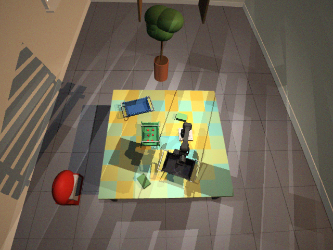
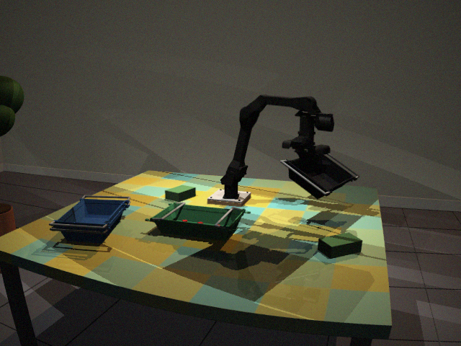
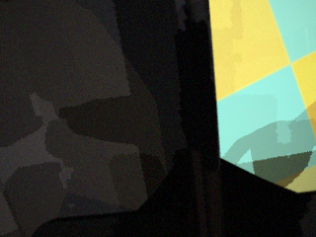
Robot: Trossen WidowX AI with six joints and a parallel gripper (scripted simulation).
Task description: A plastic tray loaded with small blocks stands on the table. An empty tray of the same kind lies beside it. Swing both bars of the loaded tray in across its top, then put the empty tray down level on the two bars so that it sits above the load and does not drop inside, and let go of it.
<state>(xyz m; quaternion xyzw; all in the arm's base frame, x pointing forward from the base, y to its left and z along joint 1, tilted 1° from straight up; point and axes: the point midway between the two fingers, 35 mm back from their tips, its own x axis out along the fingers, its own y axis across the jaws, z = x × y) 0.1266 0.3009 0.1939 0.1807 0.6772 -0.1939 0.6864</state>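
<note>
The black tray is 40 mm ahead of my gripper tip and 70 mm to the left of it.
</note>
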